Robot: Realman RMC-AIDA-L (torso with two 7-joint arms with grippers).
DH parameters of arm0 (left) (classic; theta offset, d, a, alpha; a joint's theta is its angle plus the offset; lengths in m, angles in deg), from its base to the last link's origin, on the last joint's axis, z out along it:
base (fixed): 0 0 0 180
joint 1: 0 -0.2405 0 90
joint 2: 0 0 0 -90
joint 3: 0 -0.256 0 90
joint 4: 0 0 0 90
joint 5: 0 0.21 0 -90
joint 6: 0 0 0 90
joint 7: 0 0.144 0 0
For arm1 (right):
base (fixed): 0 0 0 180
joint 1: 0 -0.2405 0 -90
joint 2: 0 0 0 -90
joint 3: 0 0.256 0 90
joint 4: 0 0 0 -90
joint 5: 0 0.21 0 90
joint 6: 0 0 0 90
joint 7: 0 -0.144 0 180
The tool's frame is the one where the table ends.
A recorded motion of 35 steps. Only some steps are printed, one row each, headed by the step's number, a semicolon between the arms.
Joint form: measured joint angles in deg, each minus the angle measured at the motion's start. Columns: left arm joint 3, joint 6, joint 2, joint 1, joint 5, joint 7, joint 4; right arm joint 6, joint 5, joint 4, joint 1, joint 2, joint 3, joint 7.
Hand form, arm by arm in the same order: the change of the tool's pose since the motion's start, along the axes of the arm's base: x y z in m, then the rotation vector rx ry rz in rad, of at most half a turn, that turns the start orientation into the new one. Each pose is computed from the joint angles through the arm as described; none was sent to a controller.
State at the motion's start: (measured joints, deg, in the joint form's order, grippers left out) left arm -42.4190 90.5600 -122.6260 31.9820 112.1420 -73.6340 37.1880; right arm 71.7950 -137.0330 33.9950 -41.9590 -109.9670 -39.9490 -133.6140
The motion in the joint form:
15: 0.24 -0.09 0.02 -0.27 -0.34 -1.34 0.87; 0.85 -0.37 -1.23 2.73 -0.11 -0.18 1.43
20: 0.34 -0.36 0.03 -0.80 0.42 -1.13 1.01; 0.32 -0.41 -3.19 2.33 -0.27 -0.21 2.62
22: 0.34 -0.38 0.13 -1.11 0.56 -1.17 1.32; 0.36 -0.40 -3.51 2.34 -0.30 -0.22 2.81
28: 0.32 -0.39 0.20 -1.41 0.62 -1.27 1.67; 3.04 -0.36 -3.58 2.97 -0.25 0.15 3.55
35: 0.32 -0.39 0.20 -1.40 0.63 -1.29 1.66; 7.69 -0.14 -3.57 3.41 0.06 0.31 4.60
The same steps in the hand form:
15: -0.0004 0.0016 0.0037 0.0068 -0.0053 0.0190; 0.0205 -0.0198 -0.0067 -0.0368 0.0002 -0.0362
20: -0.0051 -0.0005 0.0033 0.0076 0.0094 0.0268; 0.0212 -0.0221 -0.0148 -0.0564 0.0040 -0.0314
22: -0.0072 -0.0010 0.0047 0.0108 0.0153 0.0298; 0.0216 -0.0232 -0.0163 -0.0615 0.0061 -0.0318
28: -0.0089 -0.0014 0.0061 0.0141 0.0197 0.0329; 0.0225 -0.0316 -0.0178 -0.0982 0.0295 -0.0286
35: -0.0089 -0.0014 0.0060 0.0138 0.0197 0.0331; 0.0196 -0.0422 -0.0183 -0.1613 0.0655 -0.0104

